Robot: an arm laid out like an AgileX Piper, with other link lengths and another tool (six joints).
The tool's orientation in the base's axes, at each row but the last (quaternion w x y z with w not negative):
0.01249, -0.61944, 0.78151, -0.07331
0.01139, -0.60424, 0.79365, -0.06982
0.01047, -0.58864, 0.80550, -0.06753
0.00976, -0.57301, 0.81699, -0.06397
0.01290, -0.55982, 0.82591, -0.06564
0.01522, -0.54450, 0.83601, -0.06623
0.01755, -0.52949, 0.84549, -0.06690
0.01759, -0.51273, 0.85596, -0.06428
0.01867, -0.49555, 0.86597, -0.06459
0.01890, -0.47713, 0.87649, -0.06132
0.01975, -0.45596, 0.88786, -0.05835
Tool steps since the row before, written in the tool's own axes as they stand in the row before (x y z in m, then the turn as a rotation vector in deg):
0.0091, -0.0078, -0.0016, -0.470, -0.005, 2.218
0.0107, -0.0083, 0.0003, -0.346, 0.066, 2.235
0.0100, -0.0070, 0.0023, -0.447, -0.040, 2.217
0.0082, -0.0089, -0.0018, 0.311, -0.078, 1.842
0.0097, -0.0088, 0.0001, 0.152, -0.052, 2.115
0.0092, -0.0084, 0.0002, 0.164, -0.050, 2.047
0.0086, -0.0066, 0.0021, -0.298, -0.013, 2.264
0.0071, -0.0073, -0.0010, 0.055, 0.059, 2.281
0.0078, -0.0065, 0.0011, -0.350, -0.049, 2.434
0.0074, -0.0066, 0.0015, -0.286, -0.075, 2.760
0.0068, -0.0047, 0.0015, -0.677, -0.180, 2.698
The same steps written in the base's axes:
0.0052, -0.0104, 0.0032, 0.359, 0.235, -2.226
0.0051, -0.0125, 0.0014, 0.259, 0.133, -2.244
0.0038, -0.0118, -0.0008, 0.389, 0.199, -2.219
0.0053, -0.0105, 0.0033, 0.131, -0.490, -1.800
0.0045, -0.0122, 0.0015, 0.192, -0.359, -2.082
0.0039, -0.0118, 0.0013, 0.178, -0.362, -2.014
0.0023, -0.0108, -0.0009, 0.370, 0.048, -2.253
0.0029, -0.0096, 0.0022, 0.141, -0.231, -2.266
0.0017, -0.0101, 0.0000, 0.454, 0.049, -2.417
0.0016, -0.0099, -0.0005, 0.471, -0.047, -2.735
0.0000, -0.0084, -0.0008, 0.778, 0.215, -2.668

